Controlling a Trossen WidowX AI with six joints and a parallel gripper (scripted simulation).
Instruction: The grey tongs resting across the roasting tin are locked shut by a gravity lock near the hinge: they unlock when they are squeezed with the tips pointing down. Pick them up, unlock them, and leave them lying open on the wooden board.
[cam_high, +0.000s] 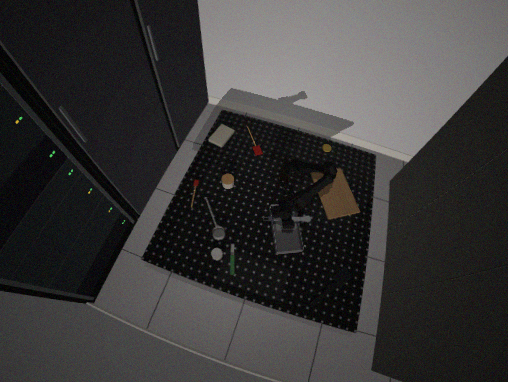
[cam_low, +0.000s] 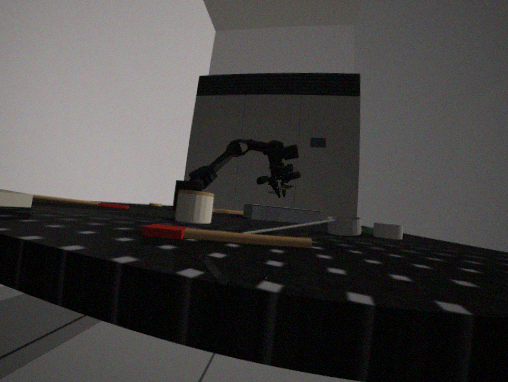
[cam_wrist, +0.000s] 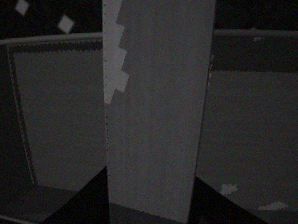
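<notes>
The yellow lock piece lies 3 cm to the right of my gripper tip and 4 cm above it. Round my gripper tip: white disc (29 cm ahead, 31 cm to the right, 8 cm below); cork-lidded jar (18 cm behind, 42 cm to the right, 7 cm below); grey roasting tin (2 cm to the left, 7 cm below).
</notes>
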